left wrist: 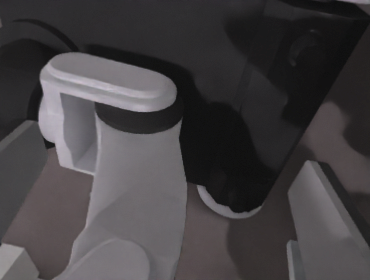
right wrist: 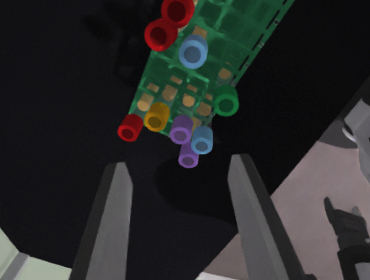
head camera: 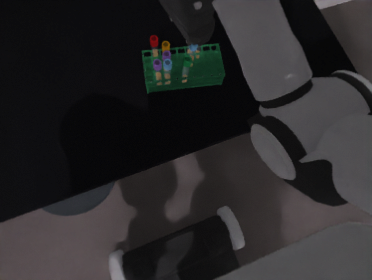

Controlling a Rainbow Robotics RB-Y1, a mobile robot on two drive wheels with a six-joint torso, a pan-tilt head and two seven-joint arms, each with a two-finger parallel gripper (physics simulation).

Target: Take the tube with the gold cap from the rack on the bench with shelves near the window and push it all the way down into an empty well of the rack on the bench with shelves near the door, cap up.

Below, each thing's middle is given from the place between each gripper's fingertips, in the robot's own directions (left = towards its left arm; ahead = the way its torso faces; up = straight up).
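Green rack (head camera: 208,70): 160 mm below my right hand, 10 mm ahead of it, 10 mm right of it.
From my left hand, green rack: 240 mm above, 610 mm ahead, 400 mm to the right.
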